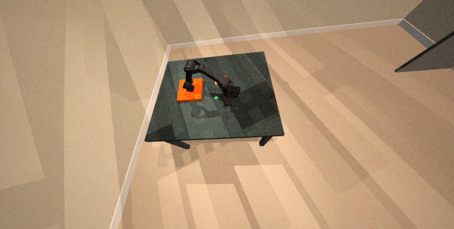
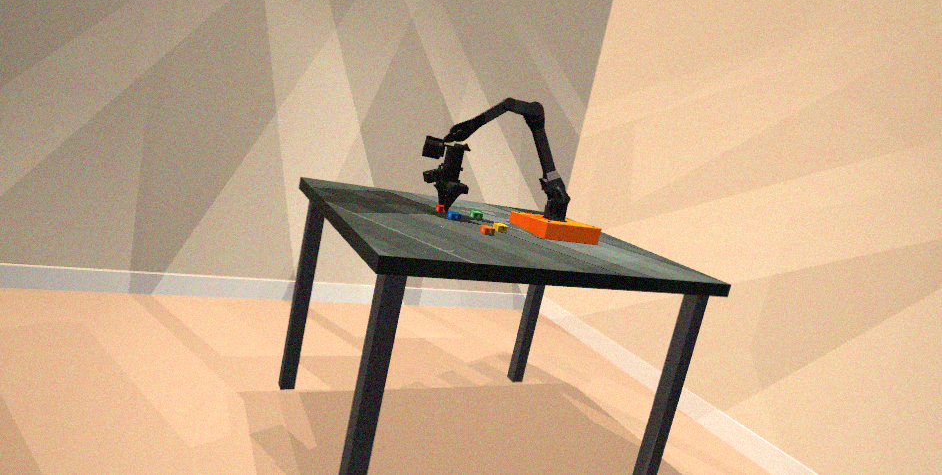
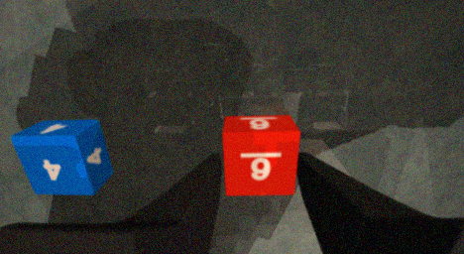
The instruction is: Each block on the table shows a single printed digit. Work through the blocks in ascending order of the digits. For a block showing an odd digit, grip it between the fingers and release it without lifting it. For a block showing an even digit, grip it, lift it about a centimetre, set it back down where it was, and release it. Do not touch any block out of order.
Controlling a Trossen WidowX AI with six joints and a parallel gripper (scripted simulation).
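Right now the green block is 110 mm behind my gripper tip and 10 mm to the left of it. Round my gripper tip: red block (right at my gripper tip); yellow block (140 mm behind, 170 mm to the left); blue block (10 mm behind, 100 mm to the left).
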